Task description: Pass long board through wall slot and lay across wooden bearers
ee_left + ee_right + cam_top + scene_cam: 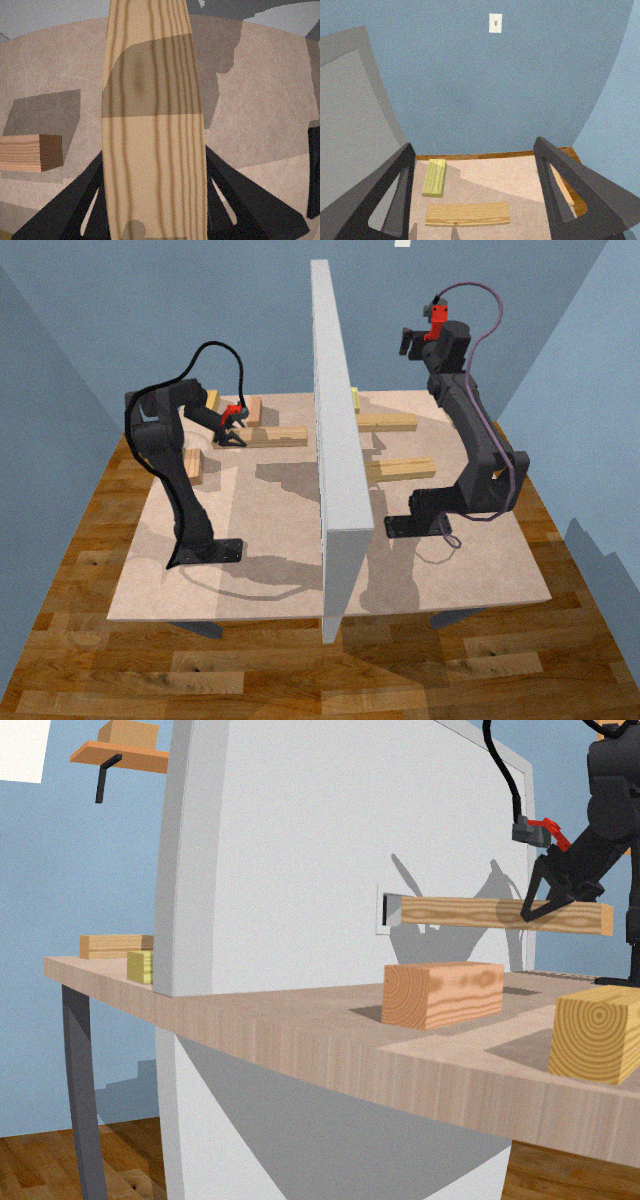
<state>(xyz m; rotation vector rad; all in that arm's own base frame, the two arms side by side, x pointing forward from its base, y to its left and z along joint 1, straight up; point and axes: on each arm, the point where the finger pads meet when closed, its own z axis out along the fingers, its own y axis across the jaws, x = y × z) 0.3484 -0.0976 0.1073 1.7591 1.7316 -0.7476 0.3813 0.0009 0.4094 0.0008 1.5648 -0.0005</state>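
Right now the long board is 5 cm to the right of my left hand. From my left hand the other things lie so: orange block (21 cm ahead, 8 cm below, 2 cm to the right); yellow block (30 cm ahead, 17 cm to the left, 8 cm below); yellow-green offcut (41 cm to the right, 24 cm ahead, 9 cm below).
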